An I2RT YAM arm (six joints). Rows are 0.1 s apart.
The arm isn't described. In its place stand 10 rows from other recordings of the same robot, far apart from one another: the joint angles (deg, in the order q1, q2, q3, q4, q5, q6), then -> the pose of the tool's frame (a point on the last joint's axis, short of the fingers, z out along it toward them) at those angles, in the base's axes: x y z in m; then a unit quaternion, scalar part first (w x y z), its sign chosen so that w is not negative.
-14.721 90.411 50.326 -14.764 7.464 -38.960 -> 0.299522, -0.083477, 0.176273, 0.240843, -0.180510, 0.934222, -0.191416
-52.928 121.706 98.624 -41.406 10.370 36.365 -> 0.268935, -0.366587, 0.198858, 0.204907, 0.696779, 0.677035, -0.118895
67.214 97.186 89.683 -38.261 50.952 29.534 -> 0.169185, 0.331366, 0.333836, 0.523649, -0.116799, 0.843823, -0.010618
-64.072 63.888 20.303 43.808 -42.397 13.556 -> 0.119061, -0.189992, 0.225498, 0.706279, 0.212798, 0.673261, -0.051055
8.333 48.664 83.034 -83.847 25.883 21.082 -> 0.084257, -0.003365, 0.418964, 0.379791, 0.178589, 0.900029, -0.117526
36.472 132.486 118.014 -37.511 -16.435 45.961 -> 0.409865, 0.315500, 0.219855, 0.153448, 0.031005, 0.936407, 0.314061
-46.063 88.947 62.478 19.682 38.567 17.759 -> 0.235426, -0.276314, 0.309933, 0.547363, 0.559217, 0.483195, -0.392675
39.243 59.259 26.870 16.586 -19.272 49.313 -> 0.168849, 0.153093, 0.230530, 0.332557, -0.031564, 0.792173, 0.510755
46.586 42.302 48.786 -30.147 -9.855 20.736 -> 0.106432, 0.121360, 0.334689, 0.413836, -0.232342, 0.802331, 0.361971
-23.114 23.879 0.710 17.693 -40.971 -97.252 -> 0.126761, -0.028725, 0.169511, 0.537969, -0.605688, 0.411300, -0.417807
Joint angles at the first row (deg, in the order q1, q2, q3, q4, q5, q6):
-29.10 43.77 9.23 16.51 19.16 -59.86
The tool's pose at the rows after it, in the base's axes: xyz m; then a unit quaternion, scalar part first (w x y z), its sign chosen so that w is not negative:
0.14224, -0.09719, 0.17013, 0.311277, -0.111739, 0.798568, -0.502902
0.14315, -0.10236, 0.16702, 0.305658, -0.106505, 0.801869, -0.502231
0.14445, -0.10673, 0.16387, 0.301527, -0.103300, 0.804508, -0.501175
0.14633, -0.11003, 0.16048, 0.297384, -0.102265, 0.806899, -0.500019
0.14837, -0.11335, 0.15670, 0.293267, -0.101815, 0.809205, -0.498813
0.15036, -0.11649, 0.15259, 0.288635, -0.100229, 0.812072, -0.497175
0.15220, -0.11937, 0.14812, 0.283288, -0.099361, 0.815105, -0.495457
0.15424, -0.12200, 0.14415, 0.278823, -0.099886, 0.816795, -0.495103
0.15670, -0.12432, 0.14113, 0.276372, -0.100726, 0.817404, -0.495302
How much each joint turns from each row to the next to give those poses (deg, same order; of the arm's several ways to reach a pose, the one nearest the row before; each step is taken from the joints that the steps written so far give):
-1.42 2.84 0.00 2.36 -0.35 -0.19
-1.43 2.49 0.00 2.04 -0.62 -0.07
-1.06 2.49 0.00 2.09 -0.54 -0.08
-0.60 2.52 0.00 2.08 -0.24 -0.14
-0.54 2.71 0.00 2.28 -0.24 -0.17
-0.46 2.75 0.03 2.18 -0.07 -0.02
-0.39 2.75 0.00 2.14 0.00 -0.09
-0.29 2.67 0.04 2.26 0.03 -0.26
-0.13 2.45 0.18 2.11 0.02 -0.22

